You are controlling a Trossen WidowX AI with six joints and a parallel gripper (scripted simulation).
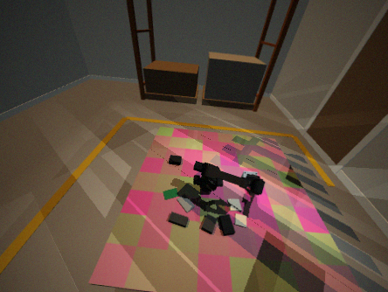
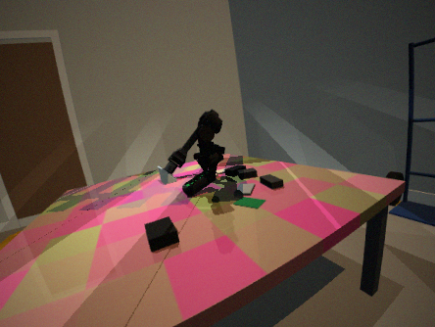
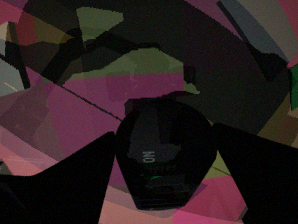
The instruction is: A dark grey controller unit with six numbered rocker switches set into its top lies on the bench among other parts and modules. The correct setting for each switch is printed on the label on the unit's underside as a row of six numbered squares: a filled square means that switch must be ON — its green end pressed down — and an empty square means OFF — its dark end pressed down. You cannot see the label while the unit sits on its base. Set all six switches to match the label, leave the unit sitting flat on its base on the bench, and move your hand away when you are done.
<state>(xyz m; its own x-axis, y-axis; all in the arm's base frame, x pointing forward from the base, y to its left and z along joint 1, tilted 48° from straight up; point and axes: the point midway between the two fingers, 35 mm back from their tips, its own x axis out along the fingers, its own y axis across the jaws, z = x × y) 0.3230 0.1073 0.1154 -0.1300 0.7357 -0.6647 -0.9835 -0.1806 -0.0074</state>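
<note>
Now: gripper tip 12 cm short of the grey plate, 10 cm to the right of it and 6 cm above it. Also, from my gripper tip: white block (20 cm behind, 5 cm to the left, 6 cm below); then black box (28 cm ahead, 25 cm to the right, 5 cm below); then green card (23 cm ahead, 5 cm to the left, 6 cm below).
</note>
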